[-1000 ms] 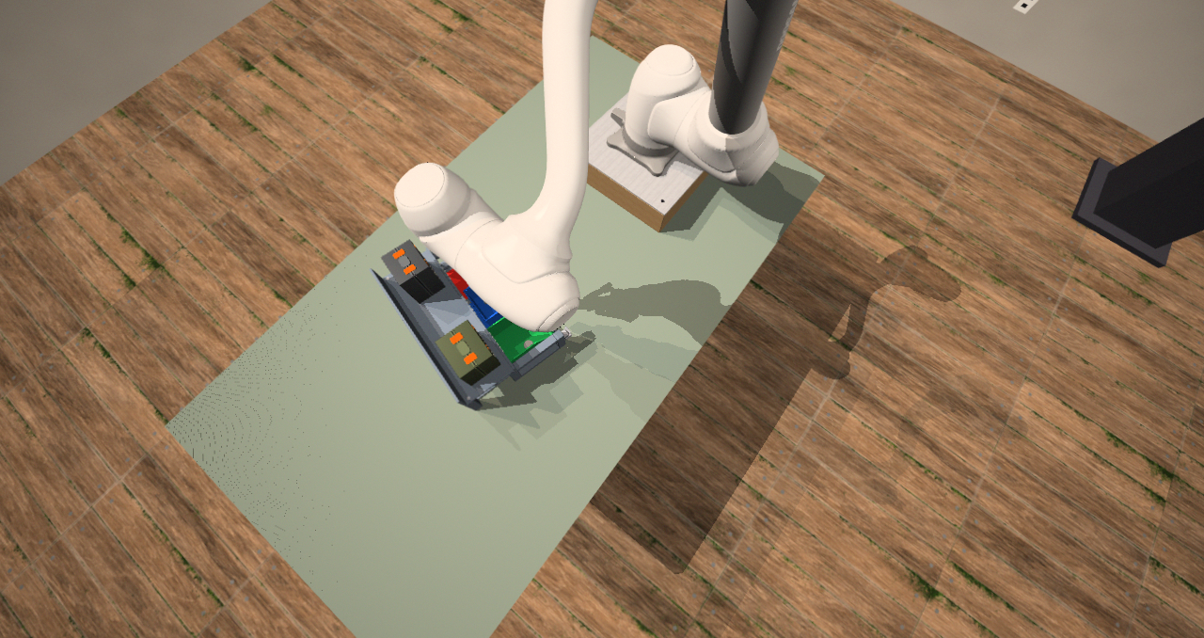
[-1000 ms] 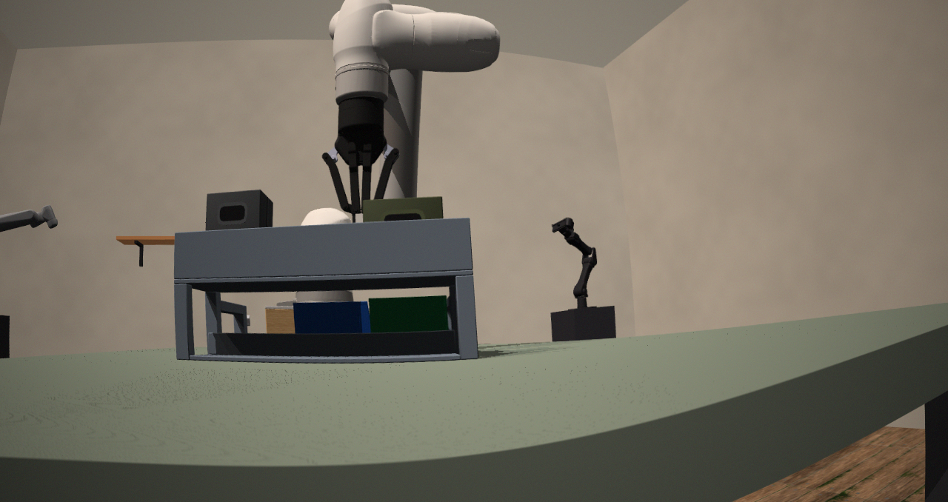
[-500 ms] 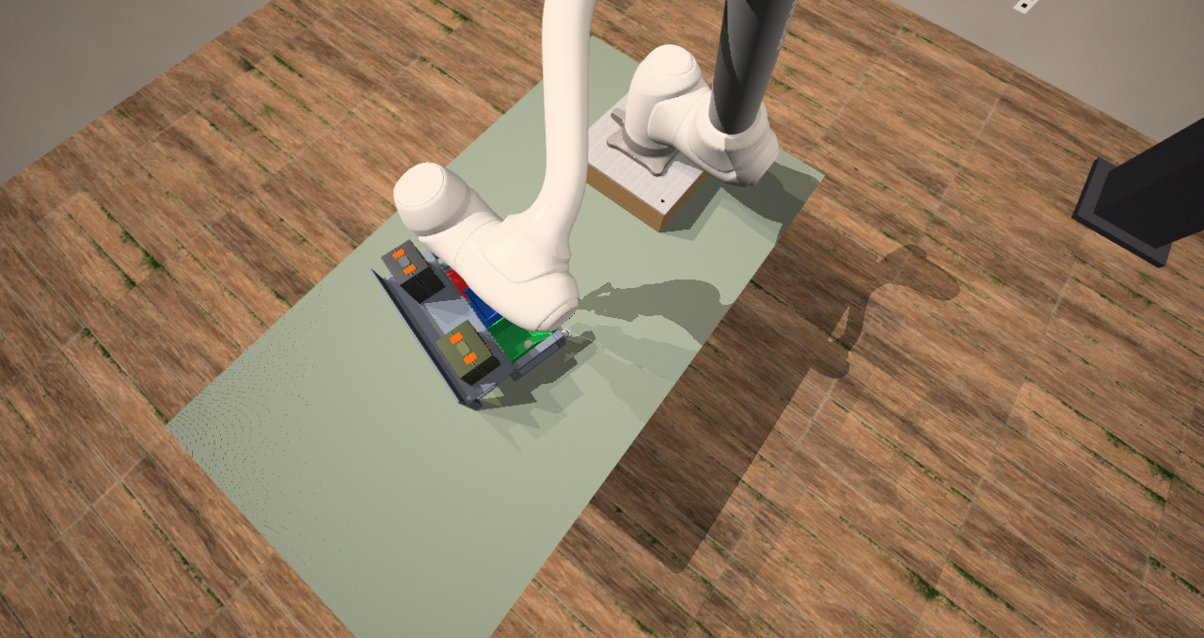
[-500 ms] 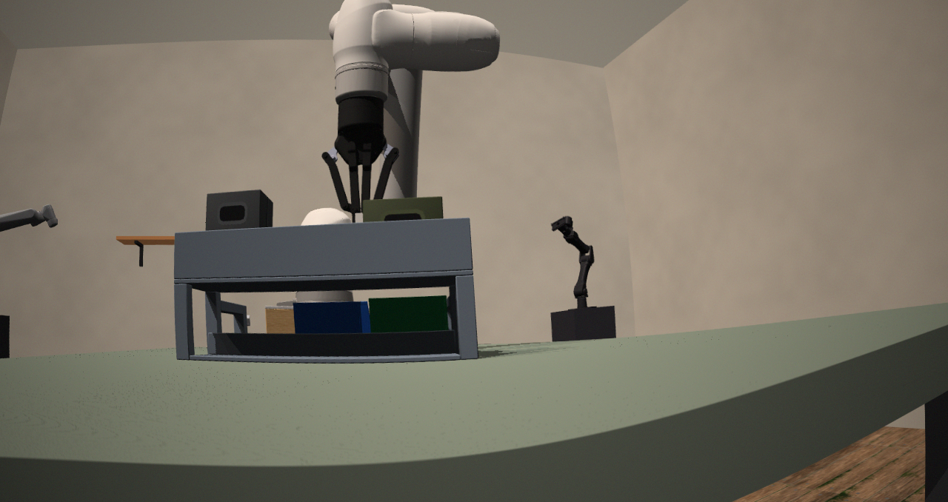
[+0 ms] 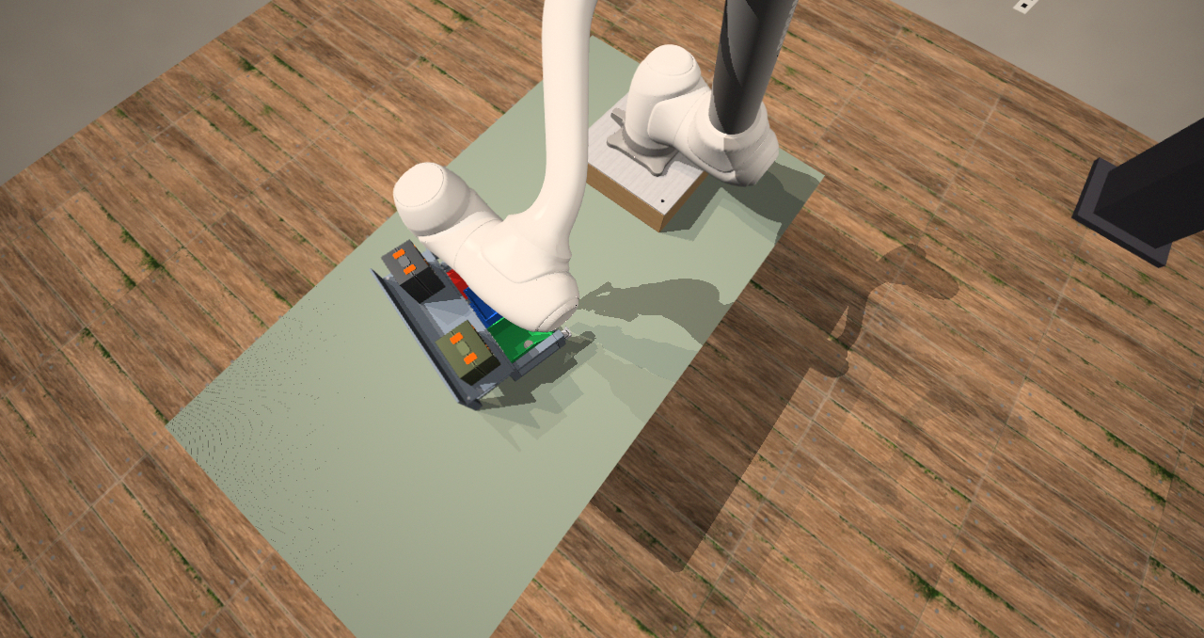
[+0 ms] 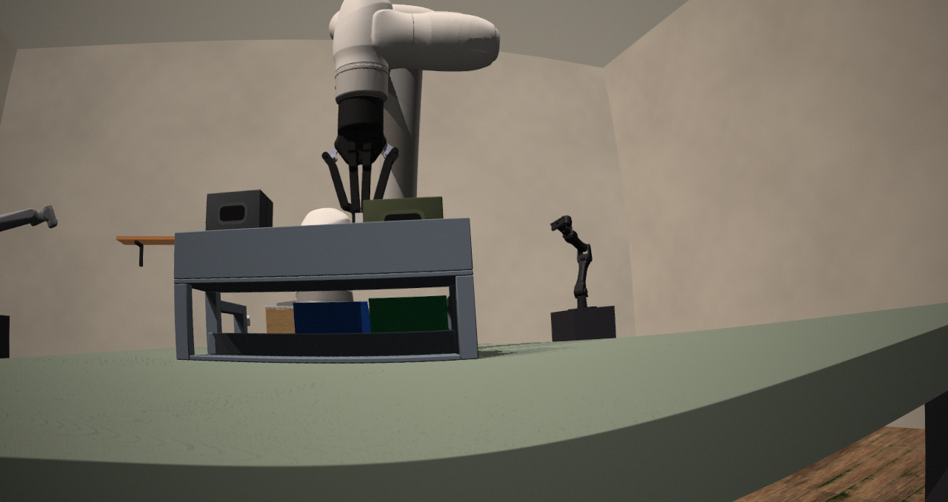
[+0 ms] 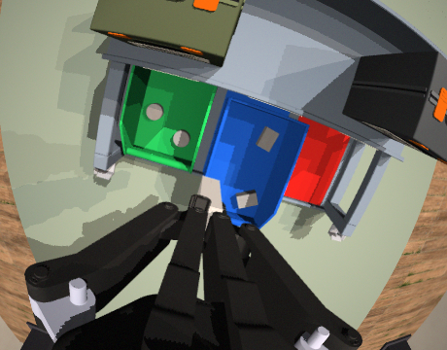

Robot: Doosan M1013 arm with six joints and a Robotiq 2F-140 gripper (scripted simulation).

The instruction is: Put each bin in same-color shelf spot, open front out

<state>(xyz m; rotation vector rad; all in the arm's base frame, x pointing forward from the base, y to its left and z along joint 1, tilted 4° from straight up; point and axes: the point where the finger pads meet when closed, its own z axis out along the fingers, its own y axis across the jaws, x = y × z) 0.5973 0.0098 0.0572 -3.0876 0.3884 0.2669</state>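
Now: hand 2 cm past the blue bin, 5 cm to the left of it and 14 cm above it. Round my hand: black box: 10 cm ahead, 19 cm to the right, 3 cm below; then olive box: 16 cm ahead, 3 cm to the left, 4 cm below; then green bin: 7 cm ahead, 5 cm to the left, 15 cm below.
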